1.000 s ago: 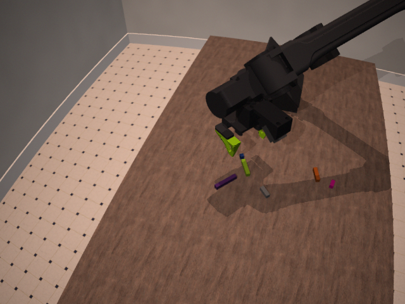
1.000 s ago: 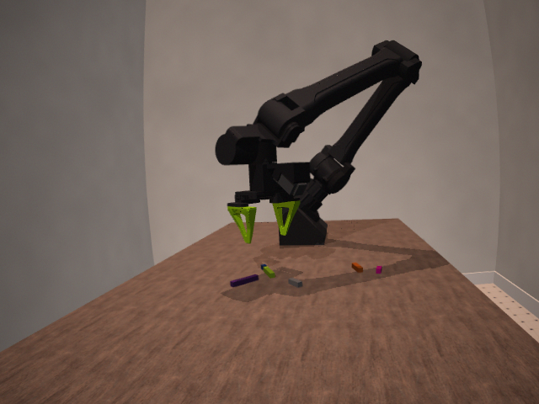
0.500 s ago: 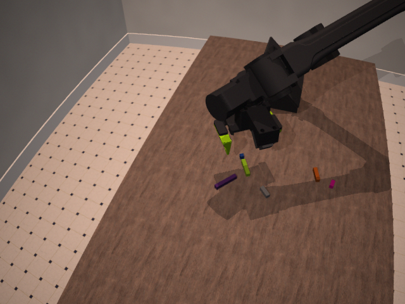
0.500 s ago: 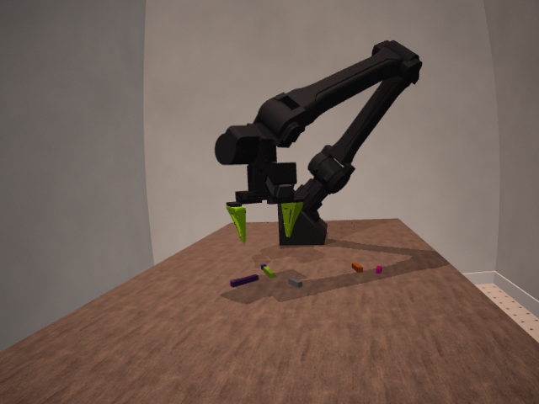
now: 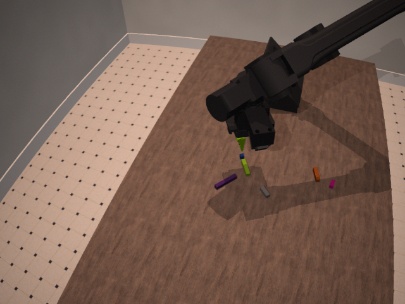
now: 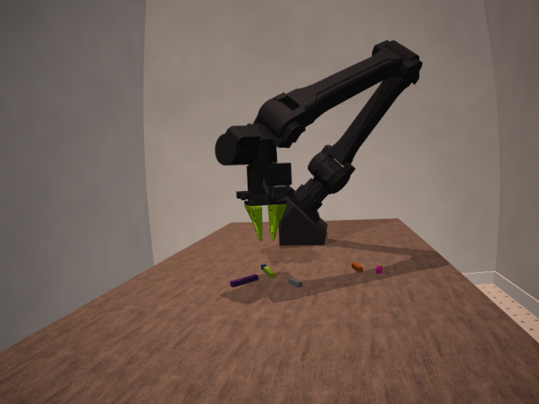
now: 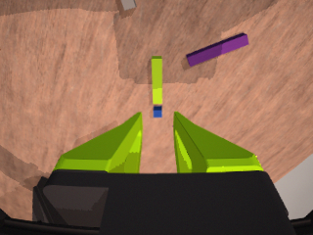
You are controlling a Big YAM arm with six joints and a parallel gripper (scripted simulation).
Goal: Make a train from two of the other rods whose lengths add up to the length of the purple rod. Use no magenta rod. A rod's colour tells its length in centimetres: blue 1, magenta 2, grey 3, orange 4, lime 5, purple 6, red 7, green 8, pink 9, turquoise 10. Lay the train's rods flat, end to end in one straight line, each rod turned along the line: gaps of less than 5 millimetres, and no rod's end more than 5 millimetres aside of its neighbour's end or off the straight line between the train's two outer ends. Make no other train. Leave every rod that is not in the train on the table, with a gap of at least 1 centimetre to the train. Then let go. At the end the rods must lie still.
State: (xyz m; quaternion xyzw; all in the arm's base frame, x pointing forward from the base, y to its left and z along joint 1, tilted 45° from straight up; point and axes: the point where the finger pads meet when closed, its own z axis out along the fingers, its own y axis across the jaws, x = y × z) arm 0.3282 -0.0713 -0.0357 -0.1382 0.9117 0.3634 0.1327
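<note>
The lime rod is 80 mm below my hand. The rest, counted from my hand: grey rod 70 mm ahead, 60 mm to the left, 80 mm below; blue rod 30 mm behind, 10 mm to the right, 80 mm below; purple rod 50 mm ahead, 40 mm to the right, 80 mm below.
</note>
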